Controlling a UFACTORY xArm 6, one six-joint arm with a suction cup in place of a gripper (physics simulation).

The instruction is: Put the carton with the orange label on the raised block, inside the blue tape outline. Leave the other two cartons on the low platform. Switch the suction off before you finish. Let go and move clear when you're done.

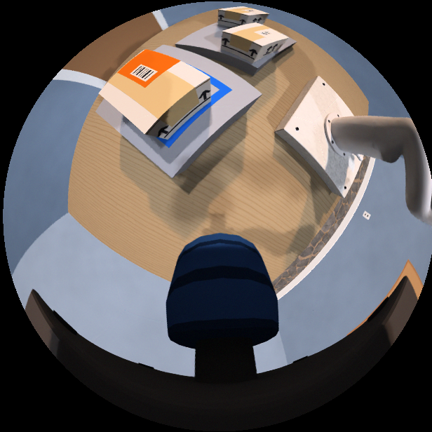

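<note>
The carton with the orange label (155,90) sits on the grey raised block (232,107) at the upper left, label up. Blue tape (220,91) shows along its right and near right sides; the carton hides the rest of the outline, so its far sides cannot be checked. My suction cup (220,242), dark blue at the bottom centre, is open, apart from the carton and with nothing on it. The other two cartons, one nearer (256,40) and one farther (242,16), stand on the low platform (197,44) at the top.
A pale base plate (310,132) with a grey arm (370,135) stands at the right of the wooden table (100,185). The table's stone-patterned edge (320,240) runs along the lower right. The raised block lies between the low platform and the near part of the table.
</note>
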